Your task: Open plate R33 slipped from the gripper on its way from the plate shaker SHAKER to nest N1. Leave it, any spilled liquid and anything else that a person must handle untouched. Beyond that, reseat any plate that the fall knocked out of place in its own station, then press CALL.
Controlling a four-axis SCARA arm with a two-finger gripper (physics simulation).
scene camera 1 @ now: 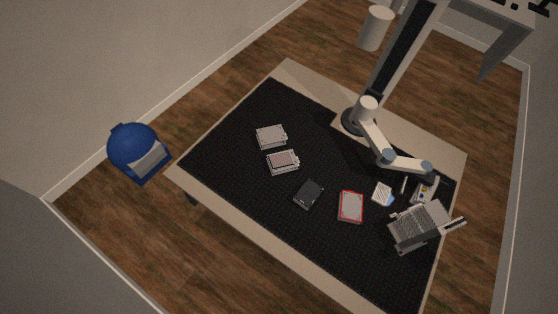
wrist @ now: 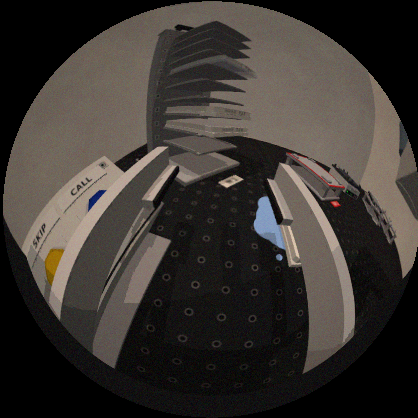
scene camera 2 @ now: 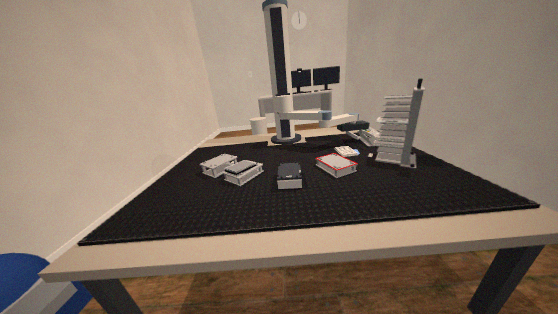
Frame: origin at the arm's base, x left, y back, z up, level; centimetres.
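Where they show: gripper, fingertip midpoint: (scene camera 1: 408, 197) (wrist: 223, 163) (scene camera 2: 365, 136); arm's base, link origin: (scene camera 2: 286, 139).
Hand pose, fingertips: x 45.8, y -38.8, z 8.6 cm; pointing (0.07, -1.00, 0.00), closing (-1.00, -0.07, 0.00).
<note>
Each offset is from my fingertips to the centre of the thing. "*": to the spot under its first point.
My gripper (scene camera 1: 418, 189) (scene camera 2: 361, 136) (wrist: 223, 163) is shut to its narrow stance, with a gap but nothing between its fingers. It is at the button panel @(dy +13.2, dx +9.1, dz -3.2 cm) (scene camera 1: 424, 195); in the wrist view its left finger partly covers the blue button @(dy +6.0, dx +6.2, dz -1.0 cm) (wrist: 95, 199) beside the CALL label @(* dy +5.7, dx +8.7, dz +0.4 cm) (wrist: 81, 186). The dropped plate R33 @(dy -3.0, dx -12.3, dz -6.7 cm) (scene camera 1: 381, 194) (scene camera 2: 344, 150) (wrist: 294, 250) lies on the mat, partly behind the right finger in the wrist view. Blue liquid @(dy -1.6, dx -6.4, dz -7.3 cm) (scene camera 1: 390, 200) (scene camera 2: 356, 152) (wrist: 267, 222) lies beside it. In the rack @(dy -17.4, dx +8.0, dz +11.3 cm) (scene camera 1: 445, 233) (scene camera 2: 413, 128) (wrist: 156, 95), one plate @(* dy -10.7, dx +2.5, dz +11.5 cm) (wrist: 220, 66) juts past the neighbouring shelves. Which station is N1 is unreadable.
A red-rimmed station @(dy -21.8, dx -24.3, dz -5.1 cm) (scene camera 1: 351, 206) (scene camera 2: 336, 162) stands near R33. A dark-topped unit @(* dy -30.9, dx -46.9, dz -1.9 cm) (scene camera 1: 308, 194) (scene camera 2: 289, 171), a station bearing a plate @(dy -22.0, dx -70.5, dz -1.4 cm) (scene camera 1: 281, 161) (scene camera 2: 243, 168) and a grey station @(dy -10.8, dx -85.0, dz -4.0 cm) (scene camera 1: 271, 136) (scene camera 2: 218, 161) stand farther left. A small label @(* dy -10.3, dx -1.5, dz -7.2 cm) (wrist: 231, 181) lies before the rack.
</note>
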